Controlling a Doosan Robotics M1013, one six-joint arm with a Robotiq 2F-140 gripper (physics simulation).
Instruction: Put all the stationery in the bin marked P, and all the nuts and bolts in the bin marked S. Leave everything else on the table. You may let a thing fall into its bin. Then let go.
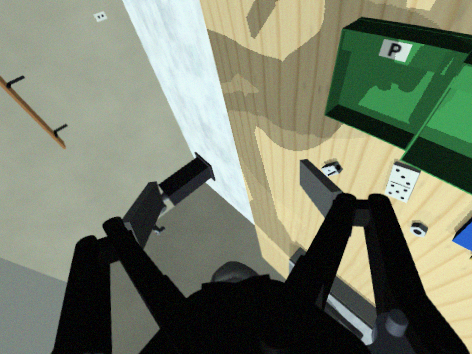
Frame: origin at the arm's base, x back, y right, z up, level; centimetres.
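Seen in the pictures: gripper, fingertip midpoint: (229,183); arm's base, origin of the base link: (326,309).
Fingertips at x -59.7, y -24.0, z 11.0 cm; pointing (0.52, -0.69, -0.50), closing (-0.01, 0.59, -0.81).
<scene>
Pixels of each thing's top centre, then the offset from my fingertips to it. "spot": a spot on its surface instead. Level surfaces: height alone.
- metal hex nut, middle of its top: (417,232) dz -14.8, dx +8.8, dy +17.5 cm
- green bin marked P, surface spot: (362,122) spot: dz -13.6, dx -2.4, dy +5.5 cm
- white domino, middle of its top: (400,184) dz -14.9, dx +3.6, dy +12.2 cm
- small white-and-black die-like piece, middle of its top: (329,171) dz -14.5, dx +8.2, dy +4.5 cm
- blue item, surface spot: (465,235) spot: dz -14.3, dx +4.3, dy +19.9 cm
- green compartment, surface spot: (442,167) spot: dz -12.3, dx -3.1, dy +13.1 cm
- table, its level: dz -15.7 cm
My gripper (229,183) is wide open with nothing between its fingers; the left finger shows over the floor and the right one over the table. A metal hex nut (419,229) lies on the wood to the right of the right finger. The green bin marked P (362,122) is at the upper right, beyond the right finger. A dark, pale-striped item (350,317) shows partly behind the right finger; I cannot tell what it is. The mark S does not show.
A white domino (403,182) and a small white-and-black die-like piece (331,168) lie near the bin. A blue item (465,235) is cut off at the right edge. Another green compartment (442,167) adjoins the P bin. The table (275,240) ends left of the right finger.
</scene>
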